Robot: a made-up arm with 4 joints.
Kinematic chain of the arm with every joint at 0, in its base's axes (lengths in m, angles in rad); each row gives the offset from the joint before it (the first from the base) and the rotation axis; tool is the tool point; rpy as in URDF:
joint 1: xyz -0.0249 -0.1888 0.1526 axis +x
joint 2: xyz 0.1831 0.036 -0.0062 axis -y
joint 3: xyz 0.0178 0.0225 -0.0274 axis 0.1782 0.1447 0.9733
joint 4: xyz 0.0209 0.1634 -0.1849 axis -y
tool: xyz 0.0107 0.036 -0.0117 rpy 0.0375 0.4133 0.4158
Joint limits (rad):
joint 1: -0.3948..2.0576
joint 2: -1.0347..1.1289
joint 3: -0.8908..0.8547
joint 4: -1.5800..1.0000
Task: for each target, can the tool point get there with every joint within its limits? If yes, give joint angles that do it. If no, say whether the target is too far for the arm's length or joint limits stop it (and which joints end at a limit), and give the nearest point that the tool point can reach.
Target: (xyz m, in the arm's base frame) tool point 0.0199 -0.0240 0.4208
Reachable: yes | joints 1.5870 -0.8042 0.1434 0.4987
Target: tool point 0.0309 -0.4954 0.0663
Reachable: no: joint limits stop it (at a limit: joint 1, joint 2, joint 3, joint 4) | nearest point -0.0780 -0.3177 0.3270 | short by 0.334 m
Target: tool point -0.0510 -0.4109 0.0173
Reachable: no: joint limits stop it (at a limit: joint 1, joint 2, joint 3) | nearest point 0.0628 -0.1888 -0.1688 | short by 0.311 m
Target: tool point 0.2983 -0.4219 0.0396
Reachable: no: joint limits stop it (at a limit: joint 1, joint 2, joint 3, joint 4) | nearest point 0.4409 -0.3211 0.2222 | short by 0.253 m
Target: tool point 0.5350 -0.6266 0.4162
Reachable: no: too far | nearest point 0.4234 -0.3154 0.3074 | short by 0.348 m
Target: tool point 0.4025 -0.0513 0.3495
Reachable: yes | joints 1.2354 0.8788 -0.2732 0.3919
